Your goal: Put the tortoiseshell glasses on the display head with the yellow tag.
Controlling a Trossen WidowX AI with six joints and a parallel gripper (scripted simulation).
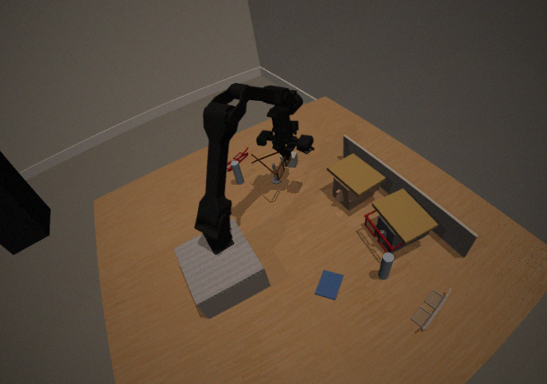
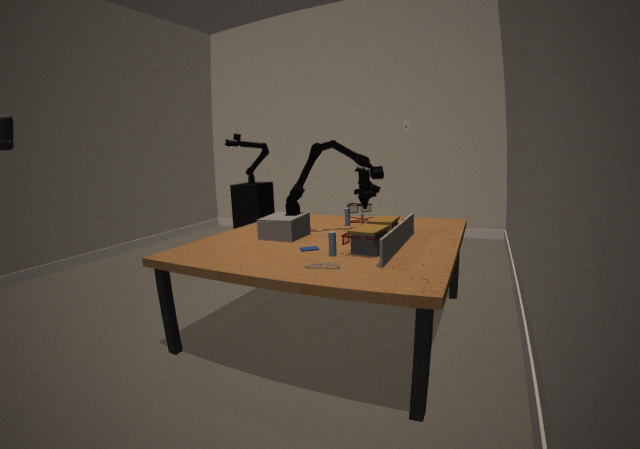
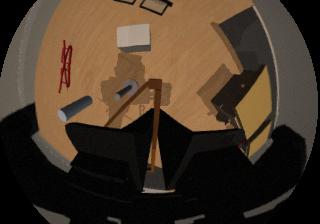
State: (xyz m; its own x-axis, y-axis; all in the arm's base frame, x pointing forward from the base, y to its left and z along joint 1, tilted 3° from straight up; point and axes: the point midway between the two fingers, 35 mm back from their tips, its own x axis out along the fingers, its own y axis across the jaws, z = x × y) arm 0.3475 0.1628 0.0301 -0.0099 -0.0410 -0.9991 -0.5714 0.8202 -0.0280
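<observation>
Right now my gripper tip is 3 cm past the grey stand, 5 cm to the right of it and 10 cm above it. The rest, counted from my gripper tip: pale head: 12 cm ahead, 19 cm to the right, 7 cm below; white block: 6 cm ahead, 10 cm to the left, 10 cm below; wall: 24 cm ahead, 31 cm to the right, 7 cm below.
</observation>
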